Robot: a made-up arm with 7 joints. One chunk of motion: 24 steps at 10 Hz.
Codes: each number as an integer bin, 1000 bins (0 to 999) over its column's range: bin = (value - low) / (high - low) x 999, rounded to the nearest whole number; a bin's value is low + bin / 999 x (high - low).
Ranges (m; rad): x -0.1..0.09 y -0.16..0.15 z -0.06..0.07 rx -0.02..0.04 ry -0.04..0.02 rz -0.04..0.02
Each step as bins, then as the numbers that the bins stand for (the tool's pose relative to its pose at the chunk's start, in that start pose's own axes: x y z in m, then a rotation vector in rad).
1 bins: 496 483 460 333 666 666
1 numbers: -0.0057 -0.0101 -0.0001 0.0000 0.0000 0.0000
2 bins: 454 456 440 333 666 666
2 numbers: -0.0137 -0.0185 -0.0027 0.0000 0.0000 0.0000
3 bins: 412 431 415 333 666 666
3 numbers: -0.0216 -0.0263 -0.0060 0.0000 0.0000 0.0000
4 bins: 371 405 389 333 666 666
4 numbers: -0.0294 -0.0343 -0.0094 0.0000 0.0000 0.0000
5 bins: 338 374 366 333 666 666
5 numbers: -0.0357 -0.0439 -0.0124 0.0000 0.0000 0.0000
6 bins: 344 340 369 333 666 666
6 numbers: -0.0346 -0.0545 -0.0120 0.0000 0.0000 0.0000
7 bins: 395 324 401 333 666 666
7 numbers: -0.0249 -0.0595 -0.0078 0.0000 0.0000 0.0000
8 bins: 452 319 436 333 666 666
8 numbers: -0.0140 -0.0610 -0.0033 0.0000 0.0000 0.0000
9 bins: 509 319 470 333 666 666
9 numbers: -0.0032 -0.0610 0.0012 0.0000 0.0000 0.0000
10 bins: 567 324 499 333 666 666
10 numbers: 0.0078 -0.0595 0.0049 0.0000 0.0000 0.0000
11 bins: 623 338 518 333 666 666
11 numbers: 0.0185 -0.0551 0.0074 0.0000 0.0000 0.0000
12 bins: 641 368 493 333 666 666
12 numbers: 0.0219 -0.0458 0.0042 0.0000 0.0000 0.0000
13 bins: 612 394 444 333 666 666
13 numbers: 0.0164 -0.0377 -0.0022 0.0000 0.0000 0.0000
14 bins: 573 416 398 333 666 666
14 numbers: 0.0090 -0.0309 -0.0082 0.0000 0.0000 0.0000
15 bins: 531 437 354 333 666 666
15 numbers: 0.0010 -0.0244 -0.0139 0.0000 0.0000 0.0000
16 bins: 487 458 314 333 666 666
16 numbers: -0.0074 -0.0179 -0.0191 0.0000 0.0000 0.0000
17 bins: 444 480 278 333 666 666
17 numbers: -0.0156 -0.0111 -0.0238 0.0000 0.0000 0.0000
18 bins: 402 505 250 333 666 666
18 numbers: -0.0235 -0.0033 -0.0275 0.0000 0.0000 0.0000
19 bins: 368 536 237 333 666 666
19 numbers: -0.0300 0.0063 -0.0292 0.0000 0.0000 0.0000
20 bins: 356 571 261 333 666 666
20 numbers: -0.0323 0.0172 -0.0260 0.0000 0.0000 0.0000
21 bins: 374 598 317 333 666 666
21 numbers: -0.0289 0.0256 -0.0187 0.0000 0.0000 0.0000
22 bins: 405 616 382 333 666 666
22 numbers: -0.0230 0.0312 -0.0103 0.0000 0.0000 0.0000
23 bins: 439 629 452 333 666 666
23 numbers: -0.0165 0.0352 -0.0012 0.0000 0.0000 0.0000
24 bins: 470 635 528 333 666 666
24 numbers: -0.0106 0.0370 0.0087 0.0000 0.0000 0.0000
